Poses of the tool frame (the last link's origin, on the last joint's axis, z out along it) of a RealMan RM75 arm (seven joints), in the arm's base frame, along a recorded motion.
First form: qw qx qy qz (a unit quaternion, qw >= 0); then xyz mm.
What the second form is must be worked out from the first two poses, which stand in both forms.
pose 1, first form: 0.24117 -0.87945 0.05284 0.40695 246.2 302.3 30.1
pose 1, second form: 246.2 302.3 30.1 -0.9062 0.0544 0.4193 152.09
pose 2, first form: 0.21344 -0.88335 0.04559 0.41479 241.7 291.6 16.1
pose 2, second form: 241.7 291.6 16.1 -0.9042 0.0467 0.4246 155.35
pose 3, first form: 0.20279 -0.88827 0.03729 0.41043 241.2 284.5 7.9
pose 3, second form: 241.2 284.5 7.9 -0.9071 0.0381 0.4191 156.60
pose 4, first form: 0.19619 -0.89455 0.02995 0.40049 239.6 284.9 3.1
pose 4, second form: 239.6 284.9 3.1 -0.9123 0.0305 0.4084 157.37
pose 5, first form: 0.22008 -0.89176 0.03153 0.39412 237.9 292.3 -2.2
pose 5, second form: 237.9 292.3 -2.2 -0.9142 0.0323 0.4040 154.57
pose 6, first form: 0.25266 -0.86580 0.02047 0.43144 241.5 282.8 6.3
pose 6, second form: 241.5 282.8 6.3 -0.8948 0.0212 0.4459 150.73
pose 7, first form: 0.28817 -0.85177 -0.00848 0.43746 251.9 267.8 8.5
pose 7, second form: 251.9 267.8 8.5 -0.8895 -0.0089 0.4568 146.50
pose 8, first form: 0.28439 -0.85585 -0.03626 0.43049 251.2 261.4 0.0
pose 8, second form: 251.2 261.4 0.0 -0.8927 -0.0378 0.4490 146.96
